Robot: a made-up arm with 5 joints.
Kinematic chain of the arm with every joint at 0, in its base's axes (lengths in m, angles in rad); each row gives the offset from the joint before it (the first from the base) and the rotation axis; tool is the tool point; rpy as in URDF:
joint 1: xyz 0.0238 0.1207 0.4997 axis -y
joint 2: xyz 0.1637 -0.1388 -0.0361 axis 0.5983 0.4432 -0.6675
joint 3: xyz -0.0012 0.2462 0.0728 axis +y
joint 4: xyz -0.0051 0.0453 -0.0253 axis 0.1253 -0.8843 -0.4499
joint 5: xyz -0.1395 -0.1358 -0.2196 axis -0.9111 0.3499 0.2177
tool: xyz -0.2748 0.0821 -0.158 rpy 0 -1.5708 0
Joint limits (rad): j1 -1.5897..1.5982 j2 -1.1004..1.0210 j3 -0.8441..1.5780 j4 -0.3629..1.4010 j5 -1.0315..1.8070
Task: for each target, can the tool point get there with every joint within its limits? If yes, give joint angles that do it. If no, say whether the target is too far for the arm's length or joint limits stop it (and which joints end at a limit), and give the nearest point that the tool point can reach.
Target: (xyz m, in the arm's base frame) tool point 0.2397 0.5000 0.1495
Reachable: yes | joints 0.3739 0.1764 0.5437 1.1531 -0.4975
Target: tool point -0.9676 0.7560 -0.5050
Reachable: no: too far | nearest point -0.4049 0.3722 -0.0173 | short by 0.838 m
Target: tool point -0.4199 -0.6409 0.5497
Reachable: no: joint limits stop it (at a limit: joint 2) | nearest point -0.3528 -0.3949 0.5421 | short by 0.255 m
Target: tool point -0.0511 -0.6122 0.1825
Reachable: no: joint limits stop it (at a limit: joint 2) | nearest point -0.0452 -0.4107 0.2075 | short by 0.203 m
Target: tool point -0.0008 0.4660 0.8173
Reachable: yes | joints -1.2057 0.3695 1.3347 0.9475 0.1817
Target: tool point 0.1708 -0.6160 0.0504
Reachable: no: joint limits stop it (at a limit: joint 2) | nearest point 0.1483 -0.3886 0.1191 | short by 0.239 m
